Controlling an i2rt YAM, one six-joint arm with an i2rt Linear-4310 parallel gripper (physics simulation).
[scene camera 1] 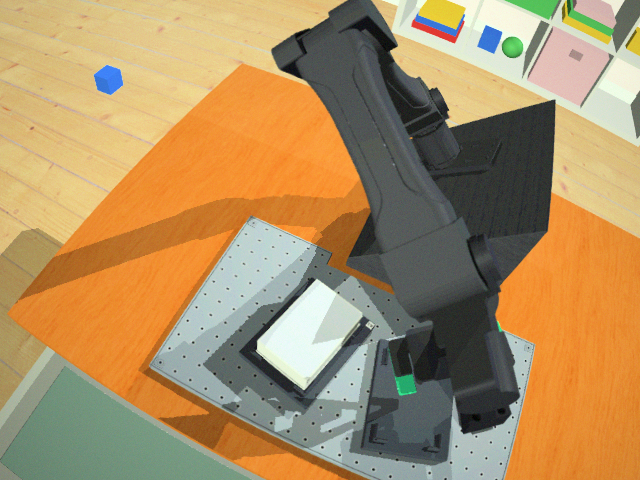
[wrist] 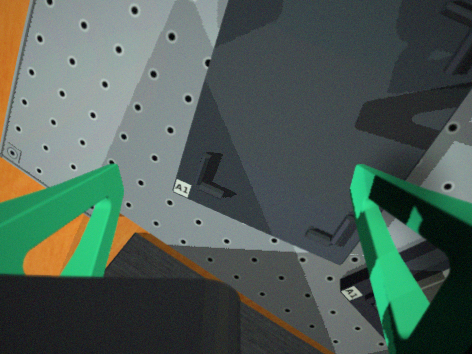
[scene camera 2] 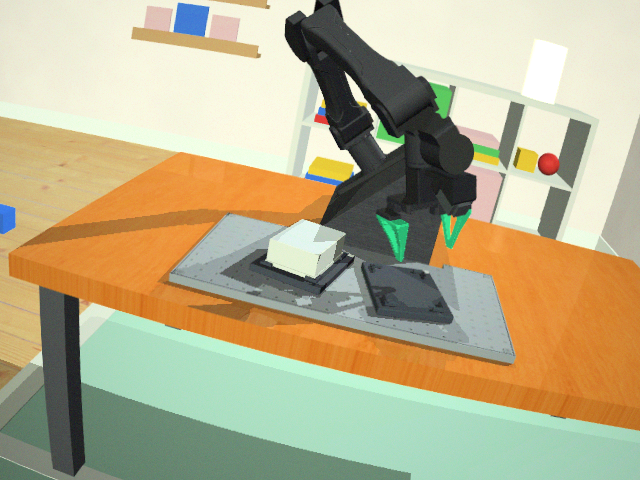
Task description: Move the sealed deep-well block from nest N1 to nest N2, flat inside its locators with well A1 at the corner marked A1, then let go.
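Frame: origin at the arm's base, x left, y back, z up, level; metres.
Where they show: gripper, fingertip midpoint: [wrist: 236, 177] [scene camera 2: 425, 254]; arm's base at its link origin: [scene camera 1: 447, 161] [scene camera 2: 377, 169].
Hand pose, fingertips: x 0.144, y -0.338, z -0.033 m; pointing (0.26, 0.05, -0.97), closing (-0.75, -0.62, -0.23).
Things, the pixels of their centre, and the offset from my fingertips. "spot": a spot on its surface instead. Level surfaces: height alone.
- sealed deep-well block at the middle of its body: [scene camera 1: 310, 333] [scene camera 2: 307, 247] dx -0.185, dy -0.026, dz -0.034 m
- left-hand dark nest at the middle of its body: [scene camera 1: 308, 339] [scene camera 2: 305, 260] dx -0.185, dy -0.026, dz -0.058 m
- nest's A1 tag at a spot on its surface: [wrist: 351, 293] [scene camera 1: 370, 325] spot: dx -0.122, dy +0.043, dz -0.055 m
- grey perforated plate at the middle of its body: [wrist: 395, 220] [scene camera 1: 360, 363] [scene camera 2: 352, 278] dx -0.105, dy -0.009, dz -0.073 m
- orange table at its surface level: dz -0.080 m
The sealed deep-well block [scene camera 1: 310, 330] [scene camera 2: 305, 248], white and boxy, sits in the left-hand dark nest [scene camera 1: 309, 399] [scene camera 2: 289, 279] and looks level. Its well A1 cannot be made out. That nest's A1 tag [scene camera 1: 370, 324] [wrist: 351, 293] also shows at lower right in the wrist view. The other dark nest [scene camera 1: 413, 413] [scene camera 2: 408, 291] [wrist: 280, 125] is empty, with L-shaped locators and an A1 tag [wrist: 181, 188] at one corner. My gripper [scene camera 1: 452, 356] [scene camera 2: 425, 253] [wrist: 236, 177] is wide open with green fingers, holding nothing, above the empty nest's A1 end, to the right of the block.
Both nests stand on a grey perforated plate [scene camera 1: 206, 310] [scene camera 2: 206, 253] [wrist: 70, 105] on the orange table [scene camera 1: 170, 170] [scene camera 2: 155, 191]. The black arm base [scene camera 1: 516, 180] [scene camera 2: 361, 217] stands behind the plate. A blue cube [scene camera 1: 108, 80] [scene camera 2: 5, 219] lies on the floor.
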